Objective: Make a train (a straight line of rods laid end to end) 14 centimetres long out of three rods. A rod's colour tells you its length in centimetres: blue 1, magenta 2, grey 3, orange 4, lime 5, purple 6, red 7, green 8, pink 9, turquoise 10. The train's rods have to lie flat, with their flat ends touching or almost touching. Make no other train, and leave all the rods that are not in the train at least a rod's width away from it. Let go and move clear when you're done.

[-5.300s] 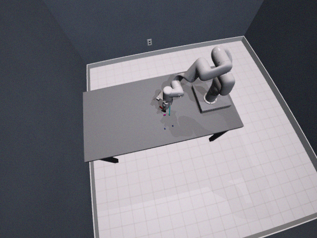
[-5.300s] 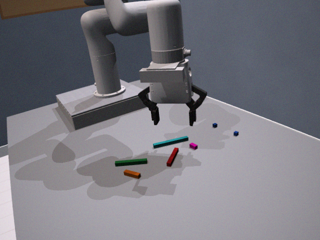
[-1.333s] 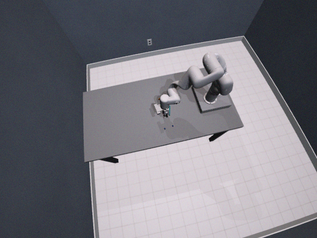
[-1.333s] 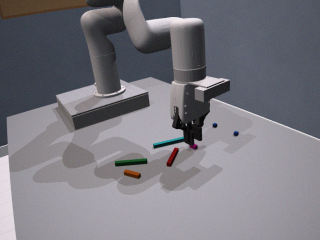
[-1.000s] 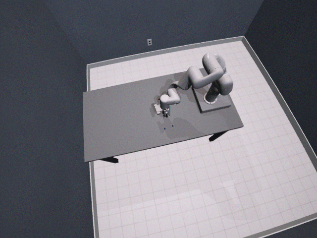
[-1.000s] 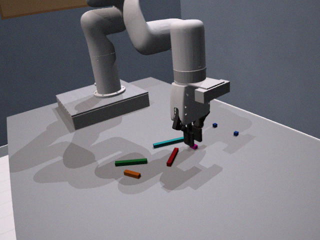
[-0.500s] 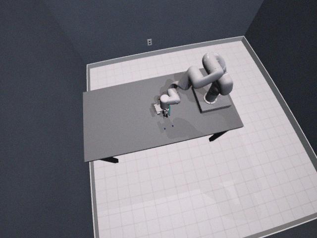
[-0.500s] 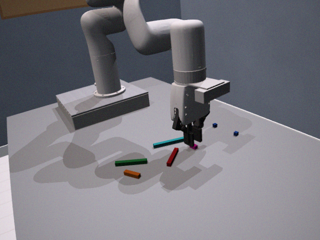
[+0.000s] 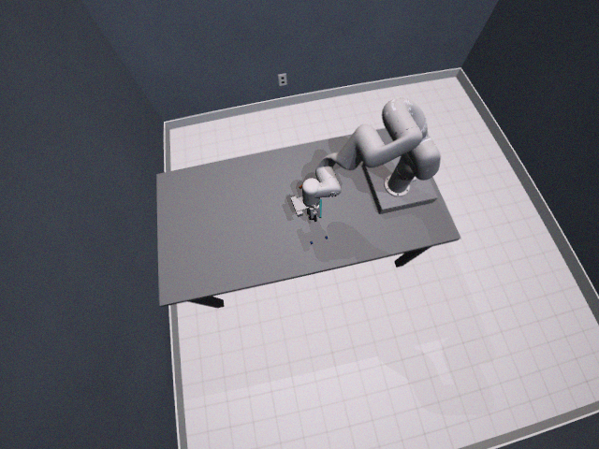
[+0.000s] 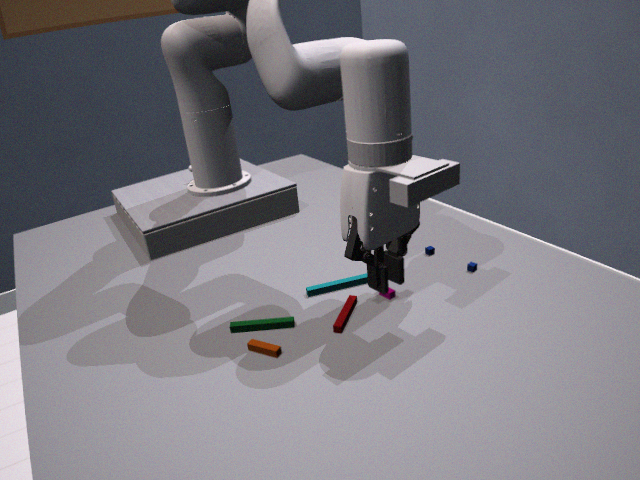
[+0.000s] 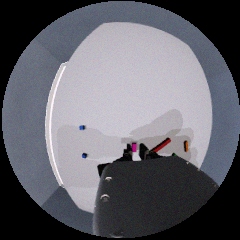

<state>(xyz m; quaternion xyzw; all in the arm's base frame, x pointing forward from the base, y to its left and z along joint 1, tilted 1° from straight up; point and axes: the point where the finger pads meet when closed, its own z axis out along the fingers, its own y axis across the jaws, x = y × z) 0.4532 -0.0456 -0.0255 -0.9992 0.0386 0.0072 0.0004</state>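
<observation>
The magenta rod lies 3 cm below my hand. The rest, counted from my hand: green rod: 15 cm to the right, 7 cm behind, 3 cm below; then red rod: 7 cm to the right, 3 cm below, 1 cm behind; then turquoise rod: 6 cm behind, 3 cm below, 2 cm to the right.
</observation>
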